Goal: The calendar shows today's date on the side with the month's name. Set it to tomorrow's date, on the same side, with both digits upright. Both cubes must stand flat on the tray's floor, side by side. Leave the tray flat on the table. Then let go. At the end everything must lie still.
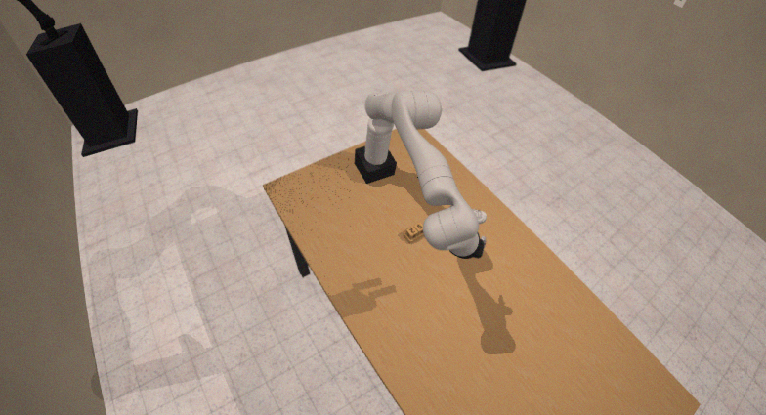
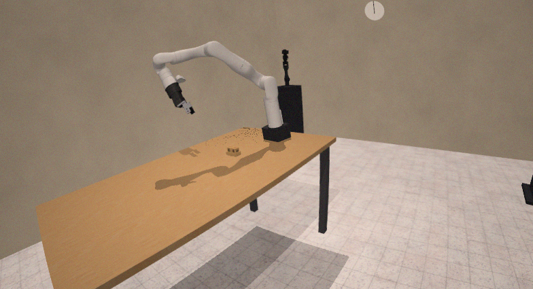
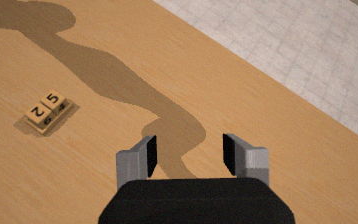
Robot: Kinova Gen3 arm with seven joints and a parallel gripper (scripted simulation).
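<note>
My gripper is now 240 mm past the wooden date cube, 40 mm to the left of it and 280 mm above it. From my hand the other things lie so: wooden tray 250 mm behind, 20 mm to the right, 300 mm below.
</note>
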